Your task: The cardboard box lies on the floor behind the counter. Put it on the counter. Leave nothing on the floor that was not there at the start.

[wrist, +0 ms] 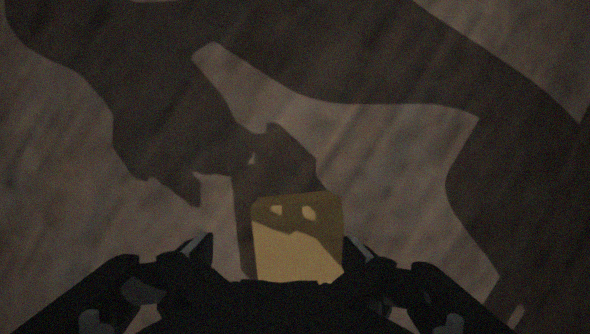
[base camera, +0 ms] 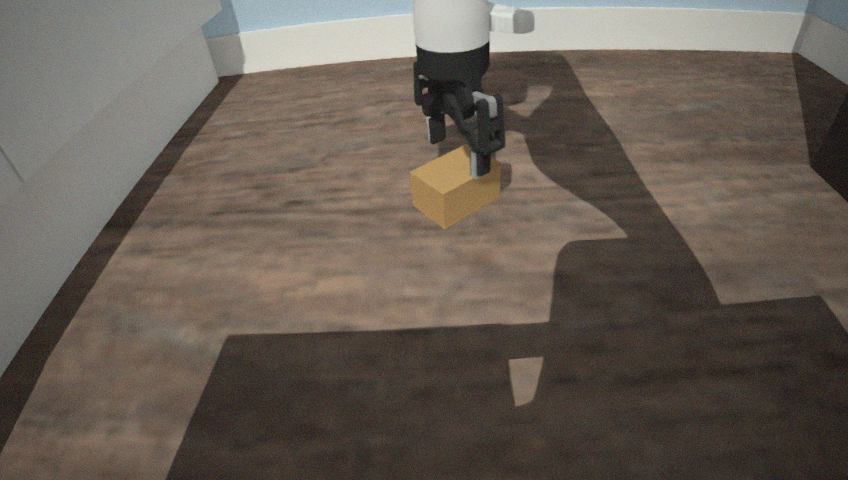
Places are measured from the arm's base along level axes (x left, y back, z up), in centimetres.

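Where they show: gripper, fingertip midpoint: (wrist: 278, 249) (base camera: 457, 157).
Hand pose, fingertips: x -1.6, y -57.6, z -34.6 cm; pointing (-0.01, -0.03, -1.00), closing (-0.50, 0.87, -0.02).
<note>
After its pixels a point has its place.
The cardboard box (base camera: 443, 183) @[x 0.3, y -52.4, z -34.6 cm] (wrist: 295, 250) @[x -2.1, y -56.7, z -34.6 cm] is a plain yellow-tan block lying on the wooden floor, in the middle of the base camera view and at the lower middle of the wrist view. My gripper (base camera: 458, 157) @[x -1.6, y -57.6, z -34.6 cm] (wrist: 278, 249) @[x -1.6, y -57.6, z -34.6 cm] is open and points down, low over the far part of the box. In the wrist view the box lies between the fingertips but off-centre: the right fingertip is right at its edge, and a gap shows at the left one. Whether a finger touches it, I cannot tell. The counter's top does not show.
A pale grey panel (base camera: 95, 118) @[x 48.2, y -64.7, z -27.3 cm], perhaps the counter's side, runs along the left of the base camera view. A cream skirting board (base camera: 333, 41) @[x 21.0, y -107.0, z -34.8 cm] and blue wall stand behind the arm. A dark object (base camera: 833, 154) @[x -53.8, y -57.0, z -35.8 cm] stands at the right edge. Shadows of the robot cross the floor.
</note>
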